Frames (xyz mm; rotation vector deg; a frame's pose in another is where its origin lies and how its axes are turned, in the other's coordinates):
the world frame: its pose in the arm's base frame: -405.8 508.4 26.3 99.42 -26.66 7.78
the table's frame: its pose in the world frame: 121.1 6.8 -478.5 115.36 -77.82 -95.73
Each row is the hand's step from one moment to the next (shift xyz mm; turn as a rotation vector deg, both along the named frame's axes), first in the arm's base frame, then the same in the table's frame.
Working: the arm's base frame: its pose in the table's frame: -555.3 466.4 -661.4 87.70 22.28 -76.23

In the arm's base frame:
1: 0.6 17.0 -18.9 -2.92 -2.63 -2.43
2: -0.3 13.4 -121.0 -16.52 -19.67 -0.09
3: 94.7 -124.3 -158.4 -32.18 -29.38 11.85
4: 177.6 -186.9 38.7 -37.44 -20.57 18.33
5: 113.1 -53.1 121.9 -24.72 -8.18 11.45
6: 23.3 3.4 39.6 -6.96 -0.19 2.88
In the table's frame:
1: 23.5 8.3 4.9 -1.71 4.19 0.96
2: 75.4 95.1 -10.0 -20.70 14.35 5.04
3: 21.0 149.9 -163.1 -39.89 14.18 15.71
4: -105.7 -17.5 -237.7 -38.34 6.97 25.35
5: -68.7 -119.8 -106.8 -20.79 2.87 19.21
6: -10.9 -42.8 -13.2 -4.03 0.20 6.36

